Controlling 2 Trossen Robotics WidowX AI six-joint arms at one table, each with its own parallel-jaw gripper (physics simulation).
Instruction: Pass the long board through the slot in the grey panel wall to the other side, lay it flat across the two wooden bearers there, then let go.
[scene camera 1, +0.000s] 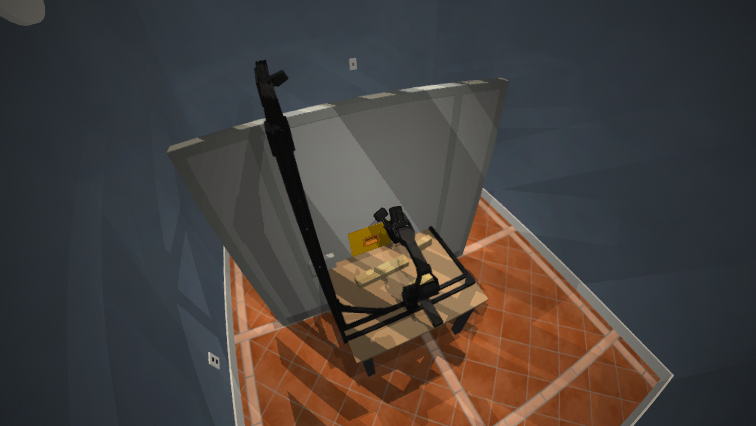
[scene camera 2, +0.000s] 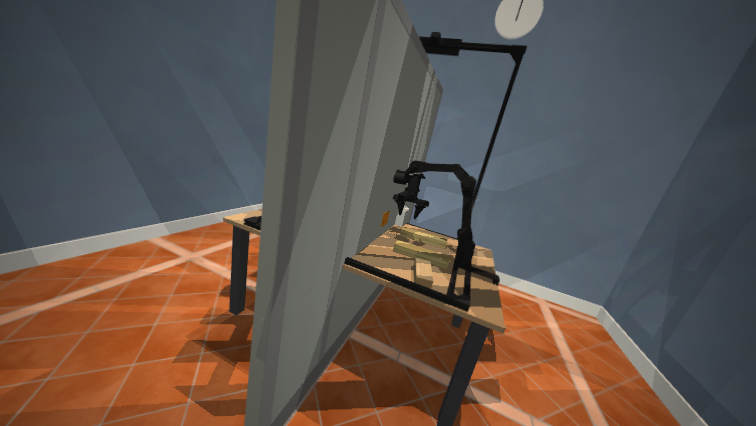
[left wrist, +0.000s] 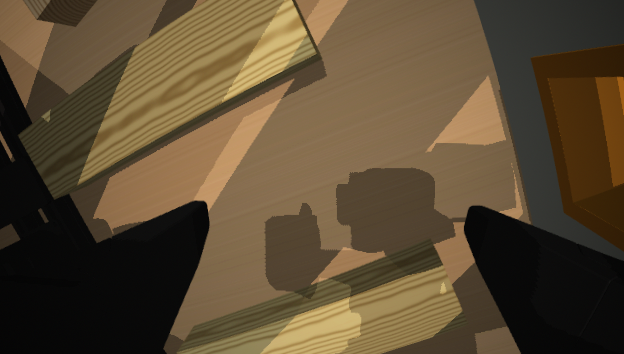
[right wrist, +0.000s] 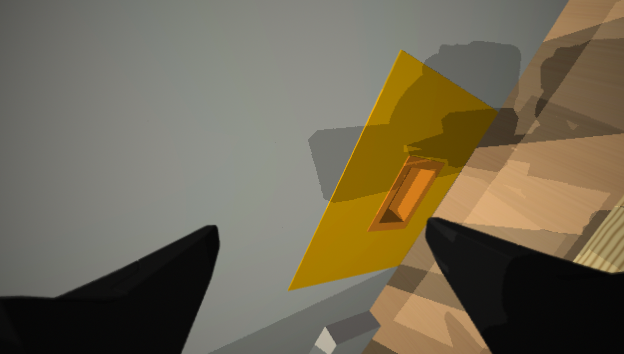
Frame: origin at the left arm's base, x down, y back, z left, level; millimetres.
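Seen in the pictures: left gripper, fingertip midpoint: (scene camera 2: 407, 217) (left wrist: 339, 216); right gripper, fingertip midpoint: (scene camera 1: 381, 223) (right wrist: 324, 231); left arm's base at its link origin: (scene camera 2: 463, 260) (left wrist: 55, 253); right arm's base at its link origin: (scene camera 1: 411, 305).
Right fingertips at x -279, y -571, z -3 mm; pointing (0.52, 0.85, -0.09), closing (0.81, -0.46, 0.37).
Observation:
Pixels of each thing's top centre, then the offset from my right fingertips to it. "spot": a spot on its surface instead. Level surfaces: height alone.
- orange rim at a spot on its surface: (left wrist: 551, 125) spot: dy +140, dx +239, dz -25 mm
- yellow plate at a spot on its surface: (right wrist: 345, 225) spot: dy +88, dx +128, dz -74 mm
- long pale wooden piece at its top centre: (scene camera 1: 382, 269) dy -91, dx +259, dz -45 mm
- wide flat wooden piece at its top centre: (left wrist: 138, 98) (scene camera 2: 422, 250) dy +381, dx +260, dz +88 mm
- short wooden block at its top centre: (scene camera 2: 423, 268) dy +425, dx +260, dz +266 mm
- left arm's table at its surface level: dx +298 mm
- light grey block at a spot on its surface: (right wrist: 345, 327) spot: dy +76, dx +231, dz -267 mm
The grey panel wall (scene camera 1: 343, 174) (scene camera 2: 322, 158) stands between two tables. Its slot has an orange rim (left wrist: 551, 125) (right wrist: 390, 226), set in a yellow plate (scene camera 1: 357, 243) (right wrist: 345, 225) on the right arm's side. In scene camera 1 a long pale wooden piece (scene camera 1: 381, 271) lies on the table. The left wrist view shows a wide flat wooden piece (left wrist: 185, 90) and another wooden piece (left wrist: 400, 305) lying apart. I cannot tell board from bearers. My left gripper (scene camera 2: 409, 214) (left wrist: 339, 216) is open above its table. My right gripper (scene camera 1: 395, 209) (right wrist: 324, 231) is open, facing the wall by the plate.
A short wooden block (scene camera 2: 423, 270) lies near the black frame bar (scene camera 2: 407, 283) on the left arm's table (scene camera 2: 489, 314). A tall black post (scene camera 1: 296, 195) rises from the right arm's table (scene camera 1: 386, 338). A light grey block (right wrist: 345, 327) sits at the wall.

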